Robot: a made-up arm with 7 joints.
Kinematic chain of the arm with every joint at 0, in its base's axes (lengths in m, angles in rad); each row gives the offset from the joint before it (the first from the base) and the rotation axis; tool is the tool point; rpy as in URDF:
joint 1: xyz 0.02 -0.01 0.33 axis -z
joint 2: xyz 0.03 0 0.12 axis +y
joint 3: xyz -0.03 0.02 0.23 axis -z
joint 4: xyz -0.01 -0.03 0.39 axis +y
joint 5: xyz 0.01 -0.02 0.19 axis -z
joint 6: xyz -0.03 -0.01 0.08 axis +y
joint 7: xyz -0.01 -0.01 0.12 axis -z
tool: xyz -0.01 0 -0.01 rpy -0.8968 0.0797 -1.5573
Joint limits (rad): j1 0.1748..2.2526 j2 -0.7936..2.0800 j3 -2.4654..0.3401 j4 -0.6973..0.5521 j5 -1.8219..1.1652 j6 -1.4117..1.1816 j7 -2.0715..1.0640
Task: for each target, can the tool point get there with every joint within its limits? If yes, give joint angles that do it. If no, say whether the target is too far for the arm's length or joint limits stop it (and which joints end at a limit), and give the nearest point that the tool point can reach.
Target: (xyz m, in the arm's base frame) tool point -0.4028 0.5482 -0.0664
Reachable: no: joint limits stop it (at a limit: joint 2, joint 4, joint 6) | nearest point -0.4184 0.5688 0.7396 | short by 0.806 m
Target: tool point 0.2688 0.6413 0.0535
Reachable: no: joint limits stop it (at a limit: joint 2, joint 4, joint 6) | nearest point 0.2791 0.6682 0.7396 | short by 0.687 m
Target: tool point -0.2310 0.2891 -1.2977
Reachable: no: too far | nearest point -0.4215 -0.4315 -0.1852 | short by 1.339 m
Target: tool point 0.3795 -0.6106 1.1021
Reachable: yes | joints 0.8274 0.6858 -0.2037 0.3097 -1.3554 -0.9712 -0.1687
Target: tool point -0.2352 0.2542 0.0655
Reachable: no: joint limits stop it (at a limit: joint 1, joint 2, joint 4, joint 6) | nearest point -0.4915 -0.3527 -0.0682 | short by 0.672 m
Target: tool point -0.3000 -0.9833 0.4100
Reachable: yes | joints 1.9371 1.5128 -1.2114 0.2395 -0.8849 -0.0669 -0.4084
